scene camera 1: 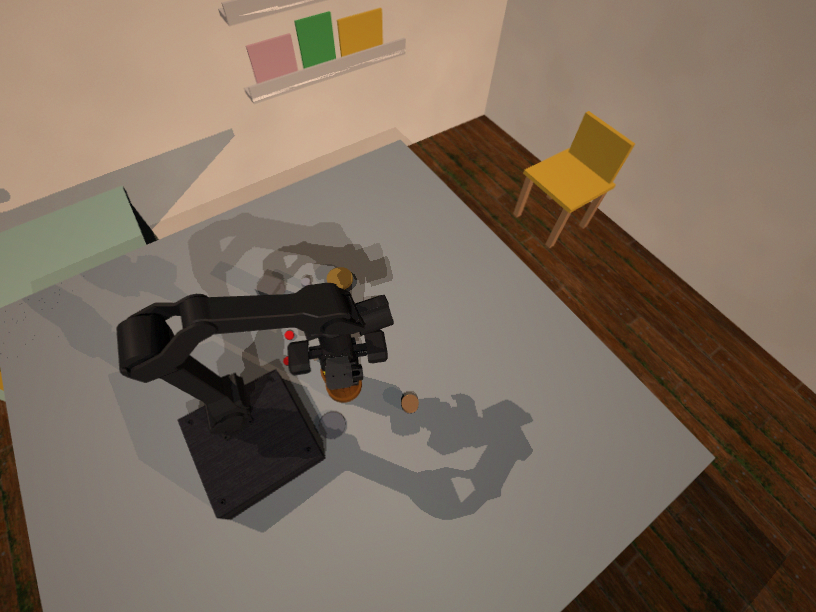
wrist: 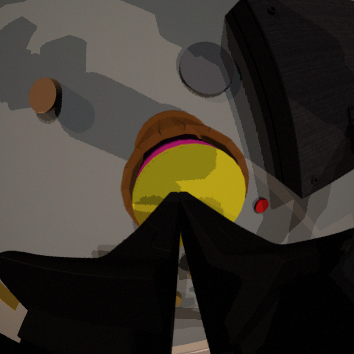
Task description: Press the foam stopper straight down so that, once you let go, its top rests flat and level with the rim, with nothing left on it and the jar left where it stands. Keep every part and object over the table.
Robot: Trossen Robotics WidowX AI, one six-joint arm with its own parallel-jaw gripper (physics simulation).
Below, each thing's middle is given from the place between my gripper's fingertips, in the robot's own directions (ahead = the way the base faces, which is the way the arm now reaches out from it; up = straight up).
Labels:
Now: hand 60 mm above the brown ribbed jar (wrist: pixel 173 150) and 10 mm to the right of it.

